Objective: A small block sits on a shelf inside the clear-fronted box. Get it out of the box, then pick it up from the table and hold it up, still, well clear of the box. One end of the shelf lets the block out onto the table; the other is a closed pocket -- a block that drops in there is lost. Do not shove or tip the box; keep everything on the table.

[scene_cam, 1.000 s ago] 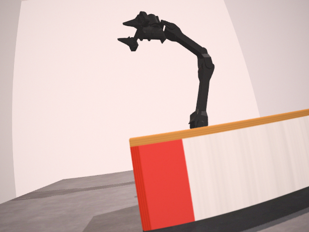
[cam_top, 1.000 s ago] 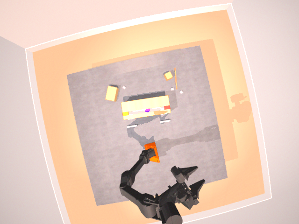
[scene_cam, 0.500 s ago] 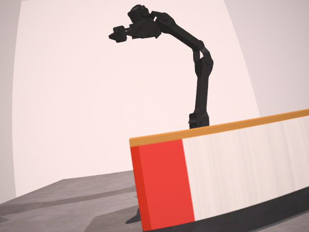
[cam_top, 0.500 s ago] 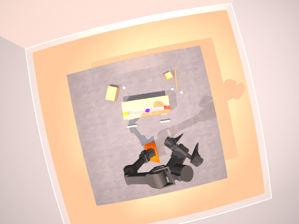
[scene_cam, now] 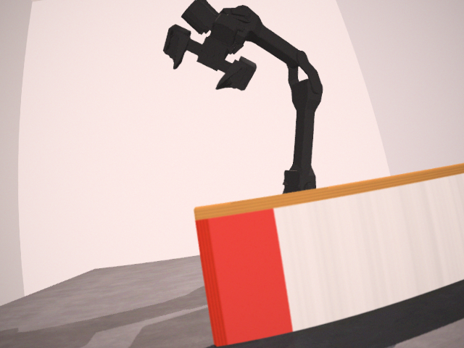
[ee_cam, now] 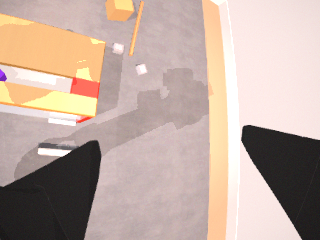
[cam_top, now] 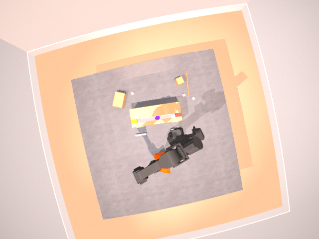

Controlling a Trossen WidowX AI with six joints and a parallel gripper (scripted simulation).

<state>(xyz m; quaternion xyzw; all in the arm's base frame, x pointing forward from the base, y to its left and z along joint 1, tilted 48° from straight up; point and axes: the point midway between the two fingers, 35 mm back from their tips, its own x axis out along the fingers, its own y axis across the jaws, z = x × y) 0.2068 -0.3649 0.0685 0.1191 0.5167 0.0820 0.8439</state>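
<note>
Now: the purple block 11 cm ahead of my gripper tip, 15 cm to the left of it and 28 cm below it. Round my gripper tip: thin orange stick (32 cm ahead, 18 cm to the right, 37 cm below); then clear-fronted box (10 cm ahead, 16 cm to the left, 31 cm below).
</note>
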